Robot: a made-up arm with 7 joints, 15 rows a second.
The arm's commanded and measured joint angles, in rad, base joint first. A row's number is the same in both.
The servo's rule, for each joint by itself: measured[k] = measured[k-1] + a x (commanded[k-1-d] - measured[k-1]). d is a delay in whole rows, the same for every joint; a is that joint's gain. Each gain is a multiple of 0.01, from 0.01 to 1. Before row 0 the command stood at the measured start. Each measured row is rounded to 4 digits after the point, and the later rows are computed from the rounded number. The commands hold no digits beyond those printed.
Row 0, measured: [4.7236, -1.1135, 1.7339, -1.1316, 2.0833, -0.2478, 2.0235]
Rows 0 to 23, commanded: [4.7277, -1.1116, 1.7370, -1.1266, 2.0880, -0.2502, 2.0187]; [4.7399, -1.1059, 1.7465, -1.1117, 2.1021, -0.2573, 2.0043]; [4.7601, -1.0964, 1.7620, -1.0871, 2.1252, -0.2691, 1.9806]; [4.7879, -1.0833, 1.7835, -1.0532, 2.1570, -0.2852, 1.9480]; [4.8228, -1.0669, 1.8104, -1.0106, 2.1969, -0.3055, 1.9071]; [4.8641, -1.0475, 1.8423, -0.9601, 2.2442, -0.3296, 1.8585]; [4.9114, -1.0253, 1.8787, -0.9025, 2.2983, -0.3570, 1.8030]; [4.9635, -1.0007, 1.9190, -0.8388, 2.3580, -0.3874, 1.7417]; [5.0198, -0.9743, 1.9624, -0.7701, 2.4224, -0.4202, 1.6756]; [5.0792, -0.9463, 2.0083, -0.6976, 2.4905, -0.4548, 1.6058]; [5.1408, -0.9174, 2.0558, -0.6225, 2.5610, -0.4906, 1.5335]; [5.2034, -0.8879, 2.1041, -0.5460, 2.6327, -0.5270, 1.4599]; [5.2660, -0.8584, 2.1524, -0.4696, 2.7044, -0.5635, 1.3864]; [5.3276, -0.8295, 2.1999, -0.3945, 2.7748, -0.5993, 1.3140]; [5.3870, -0.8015, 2.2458, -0.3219, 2.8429, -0.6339, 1.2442]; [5.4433, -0.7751, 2.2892, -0.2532, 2.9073, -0.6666, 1.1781]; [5.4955, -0.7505, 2.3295, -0.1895, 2.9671, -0.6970, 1.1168]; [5.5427, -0.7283, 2.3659, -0.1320, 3.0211, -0.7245, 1.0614]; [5.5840, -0.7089, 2.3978, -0.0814, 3.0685, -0.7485, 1.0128]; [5.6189, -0.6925, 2.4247, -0.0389, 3.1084, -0.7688, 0.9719]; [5.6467, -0.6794, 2.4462, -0.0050, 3.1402, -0.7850, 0.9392]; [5.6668, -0.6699, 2.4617, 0.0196, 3.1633, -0.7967, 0.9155]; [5.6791, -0.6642, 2.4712, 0.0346, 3.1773, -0.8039, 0.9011]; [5.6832, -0.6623, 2.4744, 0.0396, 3.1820, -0.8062, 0.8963]
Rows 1 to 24, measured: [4.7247, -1.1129, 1.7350, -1.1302, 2.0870, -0.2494, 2.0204]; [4.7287, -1.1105, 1.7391, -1.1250, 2.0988, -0.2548, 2.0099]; [4.7369, -1.1057, 1.7473, -1.1144, 2.1194, -0.2645, 1.9909]; [4.7502, -1.0981, 1.7603, -1.0973, 2.1487, -0.2786, 1.9630]; [4.7691, -1.0875, 1.7783, -1.0730, 2.1863, -0.2969, 1.9267]; [4.7938, -1.0739, 1.8013, -1.0414, 2.2315, -0.3191, 1.8824]; [4.8244, -1.0574, 1.8292, -1.0025, 2.2836, -0.3449, 1.8308]; [4.8606, -1.0381, 1.8615, -0.9567, 2.3416, -0.3738, 1.7729]; [4.9020, -1.0164, 1.8978, -0.9045, 2.4046, -0.4054, 1.7097]; [4.9481, -0.9926, 1.9376, -0.8466, 2.4716, -0.4390, 1.6422]; [4.9982, -0.9670, 1.9802, -0.7839, 2.5413, -0.4741, 1.5715]; [5.0516, -0.9401, 2.0248, -0.7173, 2.6126, -0.5101, 1.4990]; [5.1073, -0.9123, 2.0707, -0.6479, 2.6842, -0.5464, 1.4258]; [5.1646, -0.8841, 2.1172, -0.5769, 2.7549, -0.5824, 1.3531]; [5.2224, -0.8560, 2.1635, -0.5055, 2.8235, -0.6174, 1.2823]; [5.2798, -0.8285, 2.2088, -0.4349, 2.8889, -0.6509, 1.2146]; [5.3359, -0.8020, 2.2523, -0.3662, 2.9499, -0.6822, 1.1510]; [5.3897, -0.7769, 2.2932, -0.3006, 3.0054, -0.7110, 1.0928]; [5.4402, -0.7538, 2.3309, -0.2392, 3.0546, -0.7365, 1.0408]; [5.4867, -0.7330, 2.3647, -0.1831, 3.0966, -0.7585, 0.9960]; [5.5283, -0.7148, 2.3940, -0.1332, 3.1306, -0.7765, 0.9591]; [5.5643, -0.6995, 2.4184, -0.0904, 3.1561, -0.7902, 0.9308]; [5.5941, -0.6875, 2.4374, -0.0554, 3.1726, -0.7995, 0.9115]; [5.6173, -0.6789, 2.4507, -0.0288, 3.1799, -0.8041, 0.9016]
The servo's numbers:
d 0
a 0.26 0.34 0.36 0.28 0.78 0.68 0.65

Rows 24 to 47, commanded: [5.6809, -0.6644, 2.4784, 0.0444, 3.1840, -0.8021, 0.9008]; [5.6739, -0.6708, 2.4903, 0.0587, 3.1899, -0.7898, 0.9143]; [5.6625, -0.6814, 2.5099, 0.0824, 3.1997, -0.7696, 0.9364]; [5.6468, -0.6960, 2.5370, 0.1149, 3.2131, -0.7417, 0.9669]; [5.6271, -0.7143, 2.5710, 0.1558, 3.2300, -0.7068, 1.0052]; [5.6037, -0.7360, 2.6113, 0.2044, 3.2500, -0.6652, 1.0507]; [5.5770, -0.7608, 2.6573, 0.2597, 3.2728, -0.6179, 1.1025]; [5.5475, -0.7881, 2.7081, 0.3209, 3.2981, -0.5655, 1.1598]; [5.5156, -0.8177, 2.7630, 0.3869, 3.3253, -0.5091, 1.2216]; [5.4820, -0.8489, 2.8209, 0.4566, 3.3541, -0.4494, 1.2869]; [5.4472, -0.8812, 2.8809, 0.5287, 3.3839, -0.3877, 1.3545]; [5.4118, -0.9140, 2.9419, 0.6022, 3.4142, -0.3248, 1.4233]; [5.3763, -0.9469, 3.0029, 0.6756, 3.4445, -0.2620, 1.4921]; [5.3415, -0.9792, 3.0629, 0.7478, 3.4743, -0.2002, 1.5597]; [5.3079, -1.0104, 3.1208, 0.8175, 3.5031, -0.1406, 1.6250]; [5.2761, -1.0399, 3.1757, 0.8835, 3.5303, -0.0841, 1.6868]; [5.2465, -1.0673, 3.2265, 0.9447, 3.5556, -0.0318, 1.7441]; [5.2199, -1.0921, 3.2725, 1.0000, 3.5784, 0.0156, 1.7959]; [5.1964, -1.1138, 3.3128, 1.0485, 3.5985, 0.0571, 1.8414]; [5.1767, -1.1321, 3.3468, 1.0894, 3.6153, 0.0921, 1.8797]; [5.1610, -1.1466, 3.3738, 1.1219, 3.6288, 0.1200, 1.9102]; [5.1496, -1.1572, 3.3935, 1.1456, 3.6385, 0.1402, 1.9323]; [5.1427, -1.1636, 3.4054, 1.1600, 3.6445, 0.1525, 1.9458]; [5.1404, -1.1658, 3.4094, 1.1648, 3.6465, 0.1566, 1.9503]
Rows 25 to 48, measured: [5.6338, -0.6740, 2.4607, -0.0083, 3.1831, -0.8027, 0.9011]; [5.6442, -0.6729, 2.4714, 0.0105, 3.1884, -0.7939, 0.9097]; [5.6490, -0.6758, 2.4853, 0.0306, 3.1972, -0.7774, 0.9271]; [5.6484, -0.6827, 2.5039, 0.0542, 3.2096, -0.7531, 0.9530]; [5.6429, -0.6934, 2.5281, 0.0826, 3.2255, -0.7216, 0.9869]; [5.6327, -0.7079, 2.5581, 0.1167, 3.2446, -0.6832, 1.0284]; [5.6182, -0.7259, 2.5938, 0.1567, 3.2666, -0.6388, 1.0766]; [5.5998, -0.7470, 2.6349, 0.2027, 3.2912, -0.5890, 1.1307]; [5.5779, -0.7710, 2.6810, 0.2543, 3.3178, -0.5347, 1.1898]; [5.5530, -0.7975, 2.7314, 0.3109, 3.3461, -0.4767, 1.2529]; [5.5255, -0.8260, 2.7852, 0.3719, 3.3756, -0.4162, 1.3189]; [5.4959, -0.8559, 2.8416, 0.4364, 3.4057, -0.3540, 1.3868]; [5.4648, -0.8868, 2.8997, 0.5034, 3.4360, -0.2914, 1.4552]; [5.4327, -0.9182, 2.9585, 0.5718, 3.4659, -0.2294, 1.5231]; [5.4003, -0.9495, 3.0169, 0.6406, 3.4949, -0.1690, 1.5893]; [5.3680, -0.9802, 3.0741, 0.7086, 3.5225, -0.1113, 1.6527]; [5.3364, -1.0098, 3.1290, 0.7747, 3.5483, -0.0572, 1.7121]; [5.3061, -1.0378, 3.1807, 0.8378, 3.5718, -0.0077, 1.7666]; [5.2776, -1.0636, 3.2283, 0.8968, 3.5926, 0.0364, 1.8152]; [5.2514, -1.0869, 3.2710, 0.9507, 3.6103, 0.0743, 1.8571]; [5.2279, -1.1072, 3.3080, 0.9986, 3.6247, 0.1054, 1.8916]; [5.2075, -1.1242, 3.3388, 1.0398, 3.6355, 0.1291, 1.9181]; [5.1907, -1.1376, 3.3628, 1.0735, 3.6425, 0.1450, 1.9361]; [5.1776, -1.1472, 3.3796, 1.0991, 3.6456, 0.1529, 1.9453]
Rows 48 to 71, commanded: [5.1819, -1.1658, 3.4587, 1.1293, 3.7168, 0.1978, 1.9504]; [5.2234, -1.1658, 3.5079, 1.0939, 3.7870, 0.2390, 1.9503]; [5.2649, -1.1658, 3.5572, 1.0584, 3.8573, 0.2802, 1.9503]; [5.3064, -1.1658, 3.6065, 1.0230, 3.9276, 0.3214, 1.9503]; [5.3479, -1.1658, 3.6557, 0.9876, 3.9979, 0.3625, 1.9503]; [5.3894, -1.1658, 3.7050, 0.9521, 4.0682, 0.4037, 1.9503]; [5.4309, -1.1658, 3.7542, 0.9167, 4.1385, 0.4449, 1.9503]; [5.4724, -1.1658, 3.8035, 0.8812, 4.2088, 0.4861, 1.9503]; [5.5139, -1.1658, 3.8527, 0.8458, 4.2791, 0.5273, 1.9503]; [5.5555, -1.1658, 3.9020, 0.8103, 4.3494, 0.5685, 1.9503]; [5.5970, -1.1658, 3.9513, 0.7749, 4.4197, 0.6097, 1.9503]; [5.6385, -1.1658, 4.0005, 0.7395, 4.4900, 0.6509, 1.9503]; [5.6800, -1.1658, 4.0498, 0.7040, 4.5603, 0.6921, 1.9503]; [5.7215, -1.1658, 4.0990, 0.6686, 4.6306, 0.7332, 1.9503]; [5.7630, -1.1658, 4.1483, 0.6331, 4.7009, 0.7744, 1.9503]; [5.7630, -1.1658, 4.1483, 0.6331, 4.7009, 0.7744, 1.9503]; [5.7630, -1.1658, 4.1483, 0.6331, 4.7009, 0.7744, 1.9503]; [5.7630, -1.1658, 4.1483, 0.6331, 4.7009, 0.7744, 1.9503]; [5.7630, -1.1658, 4.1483, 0.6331, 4.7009, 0.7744, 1.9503]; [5.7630, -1.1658, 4.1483, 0.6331, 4.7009, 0.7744, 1.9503]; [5.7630, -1.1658, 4.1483, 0.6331, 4.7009, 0.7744, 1.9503]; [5.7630, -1.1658, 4.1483, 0.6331, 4.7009, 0.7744, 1.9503]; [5.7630, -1.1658, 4.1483, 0.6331, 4.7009, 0.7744, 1.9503]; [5.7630, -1.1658, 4.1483, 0.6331, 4.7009, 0.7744, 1.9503]
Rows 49 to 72, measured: [5.1787, -1.1535, 3.4081, 1.1076, 3.7011, 0.1834, 1.9486]; [5.1903, -1.1577, 3.4440, 1.1038, 3.7681, 0.2212, 1.9497]; [5.2097, -1.1605, 3.4848, 1.0911, 3.8377, 0.2613, 1.9501]; [5.2348, -1.1623, 3.5286, 1.0720, 3.9078, 0.3022, 1.9502]; [5.2642, -1.1635, 3.5744, 1.0484, 3.9781, 0.3432, 1.9503]; [5.2968, -1.1643, 3.6214, 1.0214, 4.0484, 0.3843, 1.9503]; [5.3317, -1.1648, 3.6692, 0.9921, 4.1187, 0.4255, 1.9503]; [5.3683, -1.1651, 3.7175, 0.9610, 4.1890, 0.4667, 1.9503]; [5.4062, -1.1653, 3.7662, 0.9287, 4.2593, 0.5079, 1.9503]; [5.4450, -1.1655, 3.8151, 0.8955, 4.3296, 0.5491, 1.9503]; [5.4845, -1.1656, 3.8641, 0.8617, 4.3999, 0.5903, 1.9503]; [5.5245, -1.1657, 3.9132, 0.8275, 4.4702, 0.6315, 1.9503]; [5.5649, -1.1657, 3.9624, 0.7929, 4.5405, 0.6727, 1.9503]; [5.6056, -1.1657, 4.0116, 0.7581, 4.6108, 0.7138, 1.9503]; [5.6465, -1.1657, 4.0608, 0.7231, 4.6811, 0.7550, 1.9503]; [5.6768, -1.1657, 4.0923, 0.6979, 4.6965, 0.7682, 1.9503]; [5.6992, -1.1657, 4.1125, 0.6798, 4.6999, 0.7724, 1.9503]; [5.7158, -1.1657, 4.1254, 0.6667, 4.7007, 0.7738, 1.9503]; [5.7281, -1.1657, 4.1336, 0.6573, 4.7009, 0.7742, 1.9503]; [5.7372, -1.1657, 4.1389, 0.6505, 4.7009, 0.7743, 1.9503]; [5.7439, -1.1657, 4.1423, 0.6456, 4.7009, 0.7744, 1.9503]; [5.7489, -1.1657, 4.1445, 0.6421, 4.7009, 0.7744, 1.9503]; [5.7526, -1.1657, 4.1459, 0.6396, 4.7009, 0.7744, 1.9503]; [5.7553, -1.1657, 4.1468, 0.6378, 4.7009, 0.7744, 1.9503]
